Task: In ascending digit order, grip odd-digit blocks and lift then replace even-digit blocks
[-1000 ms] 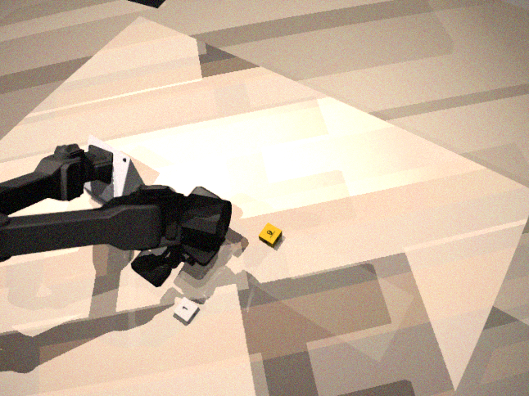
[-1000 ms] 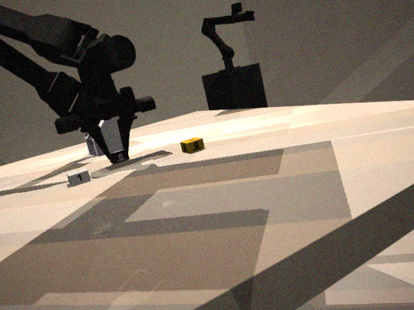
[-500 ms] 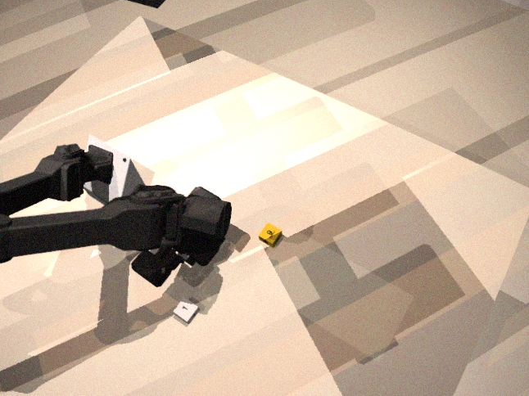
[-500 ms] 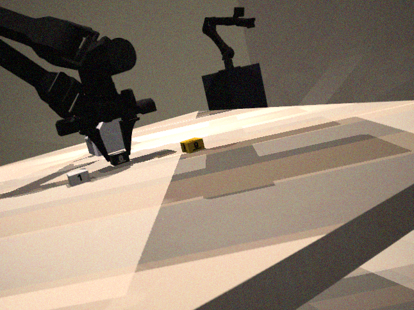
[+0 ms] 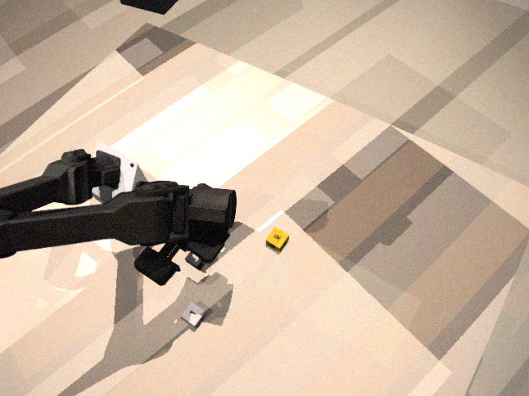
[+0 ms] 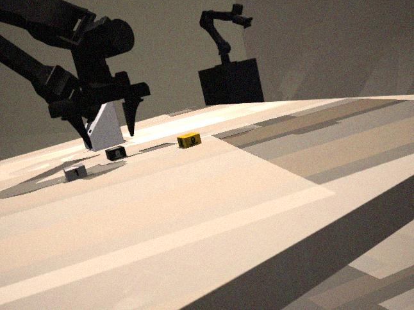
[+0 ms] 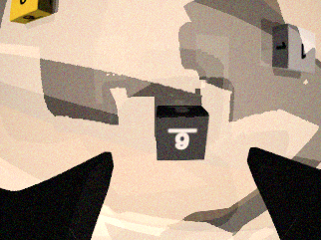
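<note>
My gripper tip is now 10 mm short of the dark block and 20 mm above it. Also, from my gripper tip: yellow block 130 mm ahead, 100 mm to the left, 20 mm below; white block 60 mm ahead, 100 mm to the right, 20 mm below.
</note>
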